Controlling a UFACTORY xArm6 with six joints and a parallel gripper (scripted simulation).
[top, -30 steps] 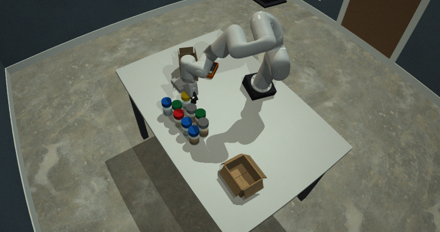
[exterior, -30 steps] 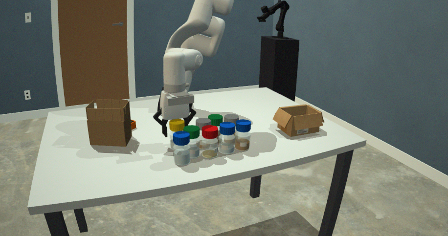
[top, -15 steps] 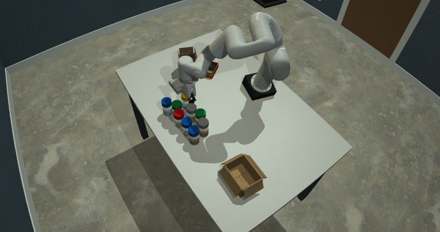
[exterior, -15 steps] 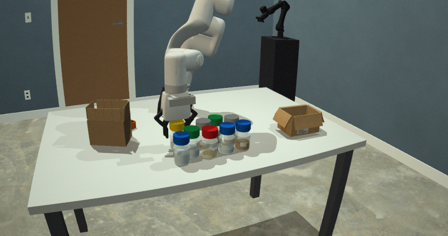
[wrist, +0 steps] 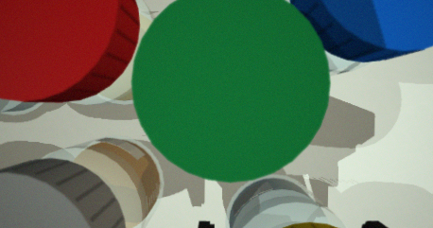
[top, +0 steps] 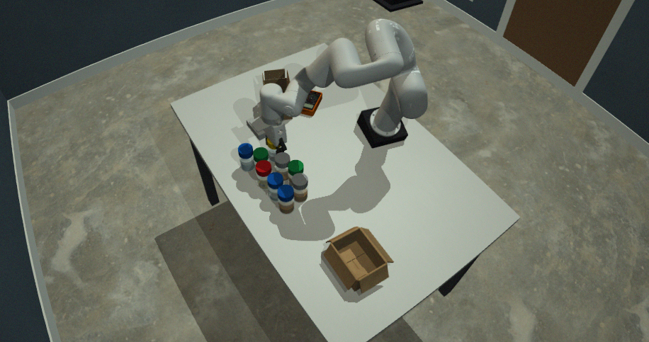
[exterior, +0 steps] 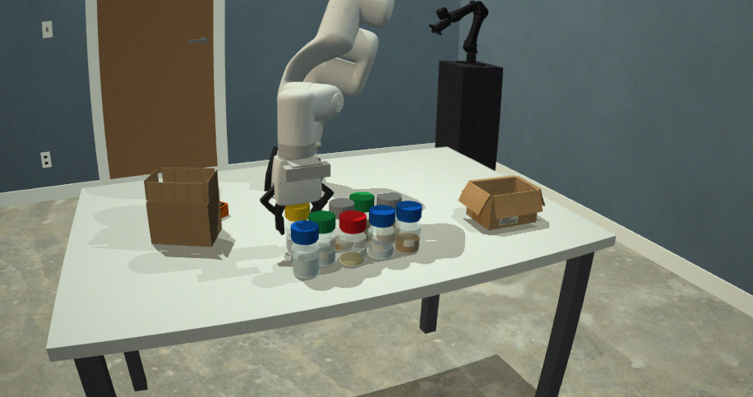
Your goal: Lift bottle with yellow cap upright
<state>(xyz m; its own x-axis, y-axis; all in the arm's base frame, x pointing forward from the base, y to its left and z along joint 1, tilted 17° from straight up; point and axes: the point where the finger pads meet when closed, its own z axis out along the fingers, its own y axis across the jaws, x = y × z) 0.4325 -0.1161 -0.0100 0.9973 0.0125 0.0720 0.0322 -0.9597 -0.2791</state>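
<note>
My hand is 1 cm above the yellow-capped bottle. Round my hand: red-capped bottle (9 cm ahead, 9 cm to the left, 1 cm below); cardboard box (14 cm behind, 24 cm to the right); green-capped bottle (7 cm ahead, 3 cm to the left, 1 cm below).
</note>
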